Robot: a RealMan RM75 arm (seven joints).
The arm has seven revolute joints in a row. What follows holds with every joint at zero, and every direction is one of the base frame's. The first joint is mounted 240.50 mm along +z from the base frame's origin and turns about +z. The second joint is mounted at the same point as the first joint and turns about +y. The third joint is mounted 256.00 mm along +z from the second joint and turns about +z. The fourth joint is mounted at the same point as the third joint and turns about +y. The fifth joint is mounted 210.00 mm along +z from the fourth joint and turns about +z. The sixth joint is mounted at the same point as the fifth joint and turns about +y. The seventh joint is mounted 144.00 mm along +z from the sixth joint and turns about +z. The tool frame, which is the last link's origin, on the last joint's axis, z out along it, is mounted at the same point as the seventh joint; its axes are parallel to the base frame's.
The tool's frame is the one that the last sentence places.
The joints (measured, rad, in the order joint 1, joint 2, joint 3, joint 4, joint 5, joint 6, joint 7), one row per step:
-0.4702 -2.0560 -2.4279 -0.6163 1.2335 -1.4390 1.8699
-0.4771 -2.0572 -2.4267 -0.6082 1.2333 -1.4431 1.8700
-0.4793 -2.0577 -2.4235 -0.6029 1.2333 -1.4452 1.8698
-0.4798 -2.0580 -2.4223 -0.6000 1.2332 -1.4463 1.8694
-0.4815 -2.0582 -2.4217 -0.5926 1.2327 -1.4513 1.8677
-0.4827 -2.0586 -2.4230 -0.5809 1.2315 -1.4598 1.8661
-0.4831 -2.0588 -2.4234 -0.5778 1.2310 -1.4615 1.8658
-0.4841 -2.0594 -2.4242 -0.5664 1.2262 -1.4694 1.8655
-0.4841 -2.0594 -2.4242 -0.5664 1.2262 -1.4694 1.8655
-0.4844 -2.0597 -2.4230 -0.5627 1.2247 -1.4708 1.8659
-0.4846 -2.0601 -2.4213 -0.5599 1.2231 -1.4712 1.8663
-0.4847 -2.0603 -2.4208 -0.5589 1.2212 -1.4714 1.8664
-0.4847 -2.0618 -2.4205 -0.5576 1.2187 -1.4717 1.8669
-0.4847 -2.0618 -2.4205 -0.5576 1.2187 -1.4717 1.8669
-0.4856 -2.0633 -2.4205 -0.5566 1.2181 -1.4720 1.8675
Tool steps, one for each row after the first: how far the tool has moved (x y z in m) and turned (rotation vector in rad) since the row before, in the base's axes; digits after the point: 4 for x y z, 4 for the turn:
0.0022 0.0008 -0.0022 -0.0072 -0.0057 -0.0067
0.0007 0.0000 -0.0018 -0.0066 -0.0025 -0.0026
0.0001 -0.0002 -0.0009 -0.0033 -0.0019 -0.0003
0.0003 -0.0005 -0.0015 -0.0069 -0.0064 -0.0020
-0.0002 -0.0011 -0.0019 -0.0084 -0.0107 -0.0015
-0.0001 -0.0002 -0.0005 -0.0019 -0.0029 0.0001
-0.0001 -0.0010 -0.0015 -0.0052 -0.0123 -0.0013
0.0000 0.0000 0.0000 0.0000 0.0000 0.0000
0.0000 -0.0003 -0.0008 -0.0024 -0.0028 -0.0001
0.0000 -0.0002 -0.0008 -0.0020 -0.0021 0.0002
0.0001 0.0000 -0.0001 0.0002 -0.0019 0.0001
0.0002 -0.0002 -0.0005 0.0002 -0.0035 0.0003
0.0000 0.0000 0.0000 0.0000 0.0000 0.0000
0.0005 0.0000 -0.0007 -0.0006 -0.0019 -0.0007

